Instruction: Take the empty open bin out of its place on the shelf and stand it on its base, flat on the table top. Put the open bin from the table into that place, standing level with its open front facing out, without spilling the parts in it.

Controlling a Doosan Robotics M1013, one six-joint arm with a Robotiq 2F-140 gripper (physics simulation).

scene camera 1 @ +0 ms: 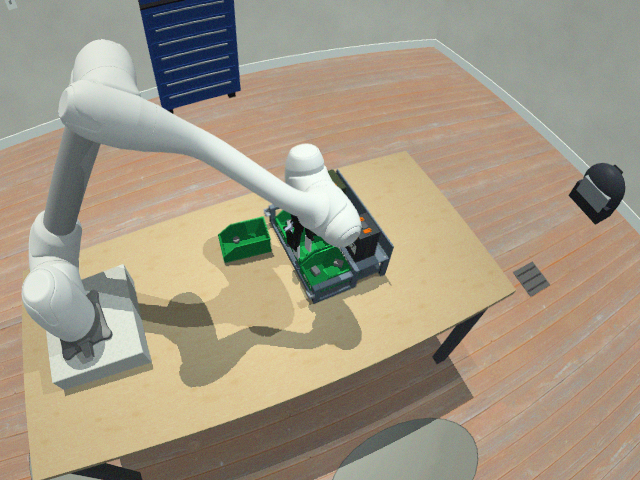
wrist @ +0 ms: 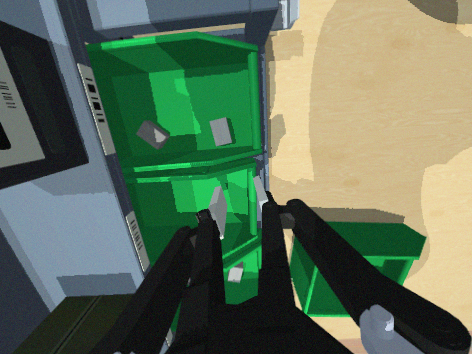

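Where they show: gripper, fingertip midpoint: (scene camera 1: 302, 252) (wrist: 239, 191); arm's base, origin of the base link: (scene camera 1: 81, 325).
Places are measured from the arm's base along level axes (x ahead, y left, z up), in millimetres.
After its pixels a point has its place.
Note:
The empty green open bin (scene camera 1: 311, 253) @[z -20, x 783, y -131 mm] (wrist: 160, 210) @[z -81, x 893, y -77 mm] sits in the middle place of the grey shelf (scene camera 1: 330, 287) (wrist: 185, 16) @[z -5, x 778, y -252 mm], between two other green bins. My gripper (scene camera 1: 303, 248) @[z -51, x 772, y -94 mm] (wrist: 239, 191) @[z -51, x 772, y -94 mm] is partly open at this bin's front lip. In the wrist view one finger pad is inside the bin and the other is just outside the lip. A gap shows between the inner pad and the lip. The other open bin (scene camera 1: 248, 250) @[z -51, x 621, y 8 mm] (wrist: 370, 240) @[z -45, x 617, y 10 mm] stands upright on the table (scene camera 1: 170, 248) @[z -90, x 384, y 195 mm] (wrist: 365, 100) @[z -90, x 594, y -164 mm] beside the shelf. A grey part shows in it in the scene view.
A neighbouring green bin (scene camera 1: 325, 272) @[z -81, x 806, y -185 mm] (wrist: 175, 95) @[z -81, x 823, y -219 mm] holds two grey parts. Another green bin (scene camera 1: 282, 223) @[z -81, x 790, y 72 mm] (wrist: 242, 292) @[z -57, x 804, y 78 mm] on the opposite side also holds parts, partly hidden by my fingers. A black box (scene camera 1: 366, 246) @[z 83, x 896, y -257 mm] (wrist: 75, 145) @[z 20, x 876, y -184 mm] and an olive box (wrist: 70, 322) @[z 39, x 945, y -37 mm] stand behind on the shelf.

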